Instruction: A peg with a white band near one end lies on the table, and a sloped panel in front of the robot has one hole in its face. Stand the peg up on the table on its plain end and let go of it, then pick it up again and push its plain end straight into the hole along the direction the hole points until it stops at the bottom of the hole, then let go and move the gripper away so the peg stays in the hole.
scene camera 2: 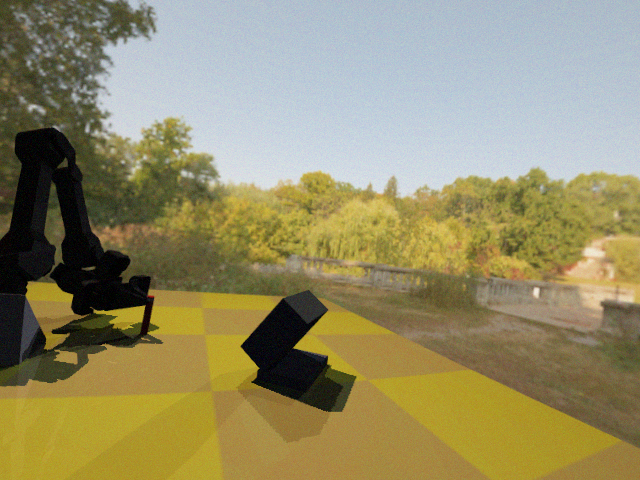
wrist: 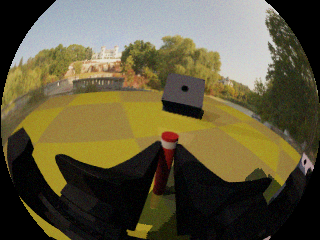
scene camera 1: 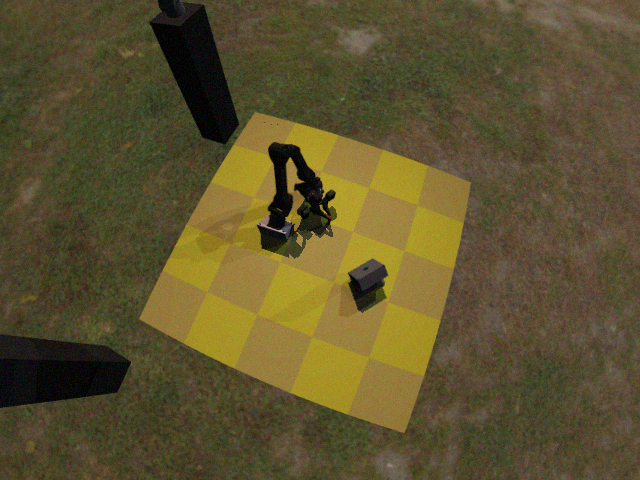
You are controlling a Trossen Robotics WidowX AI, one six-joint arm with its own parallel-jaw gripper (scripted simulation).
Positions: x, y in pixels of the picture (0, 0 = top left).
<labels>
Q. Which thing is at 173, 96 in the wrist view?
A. A dark sloped panel.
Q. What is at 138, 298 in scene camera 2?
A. My gripper.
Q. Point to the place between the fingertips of my gripper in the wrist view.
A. At 168, 147
</labels>
